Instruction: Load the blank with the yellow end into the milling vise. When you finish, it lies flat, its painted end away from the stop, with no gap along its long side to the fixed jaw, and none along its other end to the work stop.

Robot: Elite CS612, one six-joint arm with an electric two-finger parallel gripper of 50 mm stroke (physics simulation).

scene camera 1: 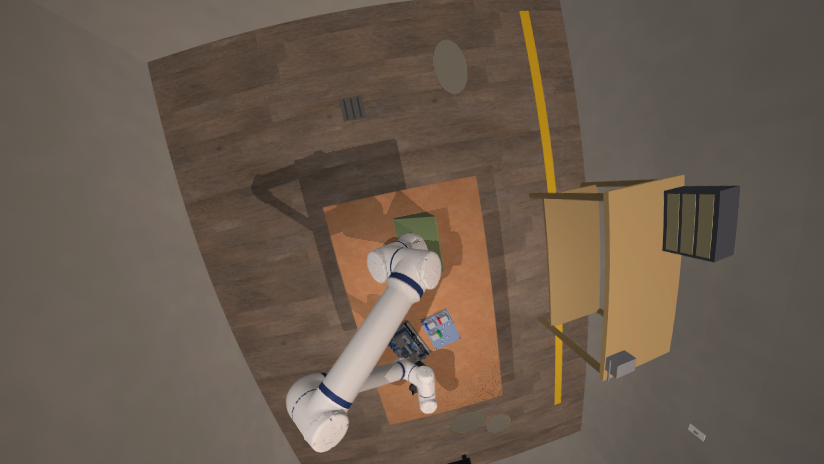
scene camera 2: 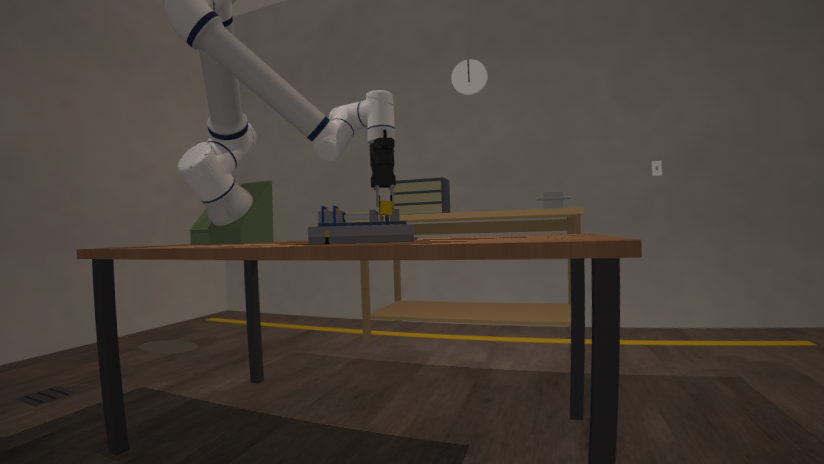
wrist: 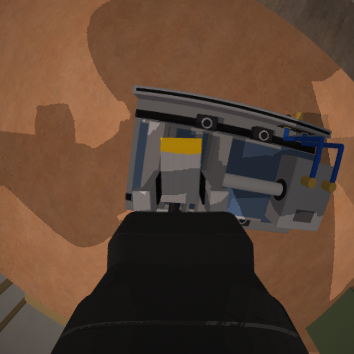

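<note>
My gripper points down over the vise and is shut on the blank with the yellow end. The yellow end points away from the gripper body in the wrist view. The blank is at about jaw-top height, between the left jaw and the movable jaw. The vise looks turned a few degrees against the blank in the wrist view. Whether the blank touches a jaw or its floor cannot be told. Its far end and the work stop are not clearly visible. The arm hides the blank in scene camera 1.
A light blue tray with red-, green- and blue-ended pieces lies beside the vise. A green box-like block stands farther along the table. Blue bent tubes rise at the vise's right end.
</note>
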